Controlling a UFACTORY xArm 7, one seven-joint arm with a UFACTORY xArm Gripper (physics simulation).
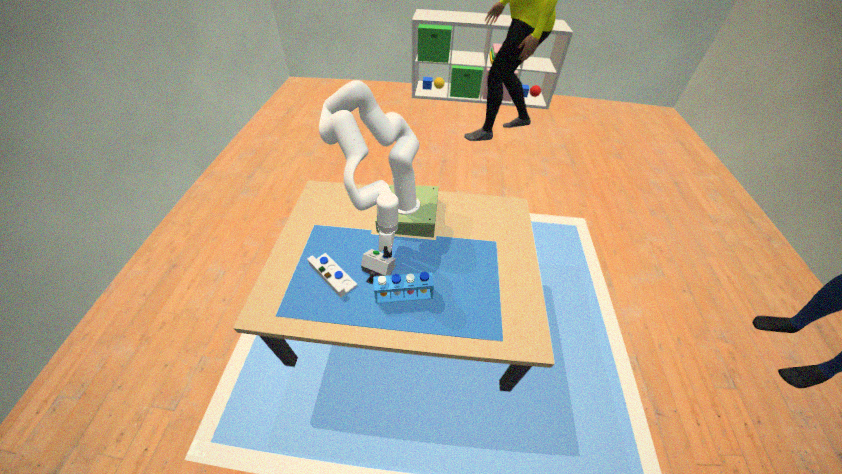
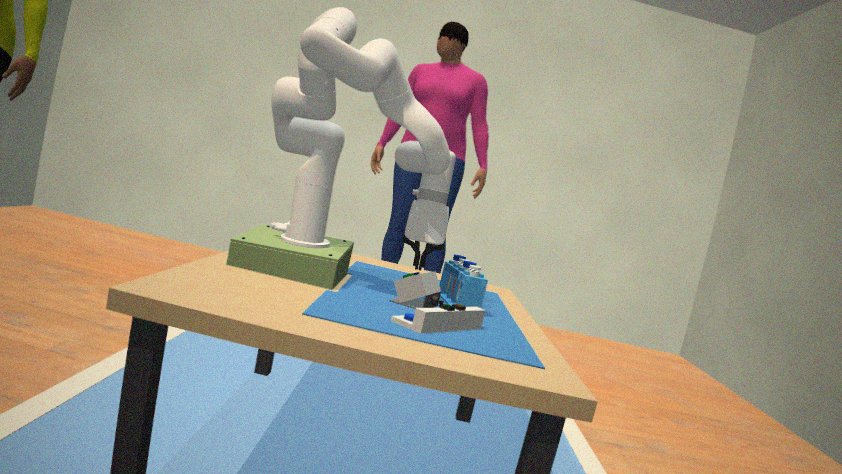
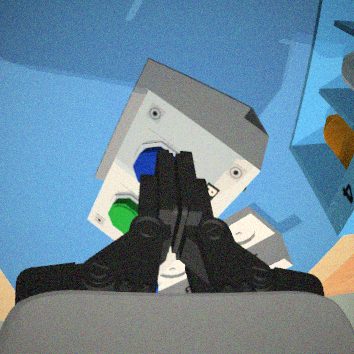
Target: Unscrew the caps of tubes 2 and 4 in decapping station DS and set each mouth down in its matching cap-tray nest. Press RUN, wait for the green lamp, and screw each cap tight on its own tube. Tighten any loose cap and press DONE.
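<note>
My gripper is shut and empty, tips down over the edge of the blue button on the grey-white control box; contact cannot be told. The fingers cover part of that button and the label. A green button sits beside it. The light-blue tube rack holds tubes with two blue caps and two white tops, alternating. The white cap tray holds two blue caps. Its two small square lamps look dark.
The blue mat lies on the wooden table. The green arm base stands behind the control box. The rack stands close to the box's front right, the tray to its left. People stand away from the table.
</note>
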